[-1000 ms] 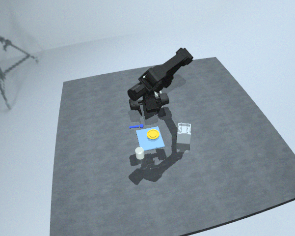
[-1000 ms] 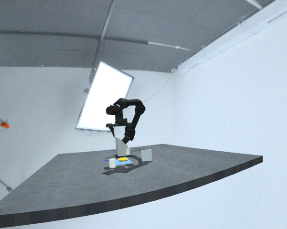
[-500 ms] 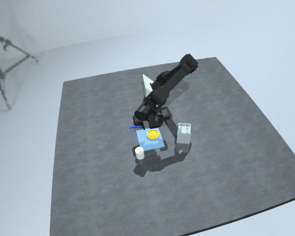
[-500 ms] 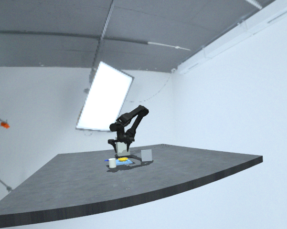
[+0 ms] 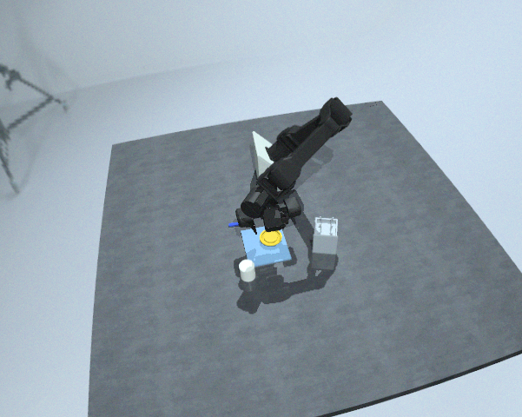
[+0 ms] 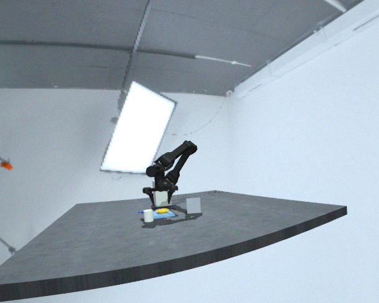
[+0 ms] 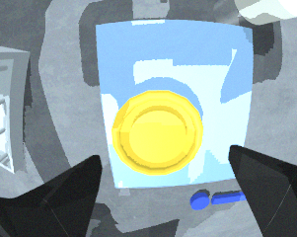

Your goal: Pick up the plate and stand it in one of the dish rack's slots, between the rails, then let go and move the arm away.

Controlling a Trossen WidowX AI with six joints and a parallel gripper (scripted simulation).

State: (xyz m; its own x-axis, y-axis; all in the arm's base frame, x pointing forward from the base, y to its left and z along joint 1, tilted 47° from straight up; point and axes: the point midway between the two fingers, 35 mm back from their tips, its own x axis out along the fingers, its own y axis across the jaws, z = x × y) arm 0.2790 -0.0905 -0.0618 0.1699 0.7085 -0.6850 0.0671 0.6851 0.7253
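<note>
Right now the yellow plate is 3 cm below my gripper tip. The rest, counted from my gripper tip: light blue mat 1 cm ahead, 2 cm to the right, 5 cm below; white cup 11 cm ahead, 10 cm to the right, 2 cm below; blue spoon 10 cm behind, 6 cm to the right, 5 cm below.
</note>
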